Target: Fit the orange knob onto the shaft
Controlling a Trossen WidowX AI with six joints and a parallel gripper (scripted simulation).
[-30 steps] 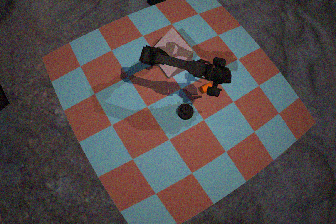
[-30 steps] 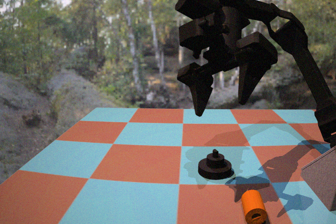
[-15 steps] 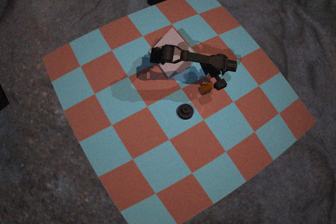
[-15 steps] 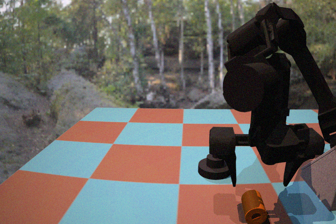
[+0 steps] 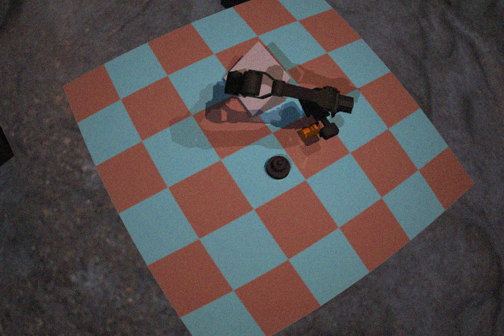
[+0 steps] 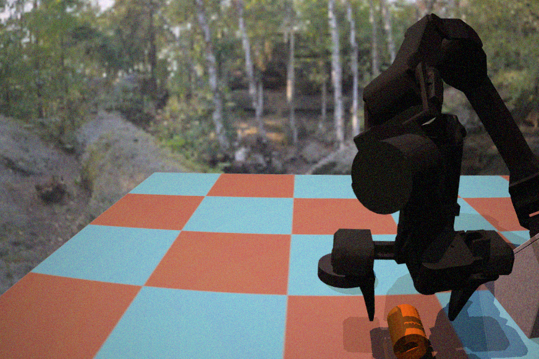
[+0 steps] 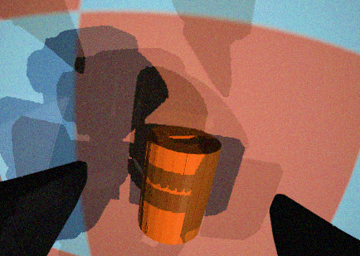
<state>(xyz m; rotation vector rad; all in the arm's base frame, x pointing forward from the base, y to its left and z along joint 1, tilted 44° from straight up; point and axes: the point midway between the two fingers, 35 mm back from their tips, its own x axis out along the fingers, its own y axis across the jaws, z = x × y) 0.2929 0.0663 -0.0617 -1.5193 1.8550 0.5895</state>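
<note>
Now: the orange knob 2 cm to the right of my gripper tip and 3 cm below it. The rest, counted from my gripper tip: dark pedestal: 3 cm ahead, 20 cm to the right, 2 cm below.
</note>
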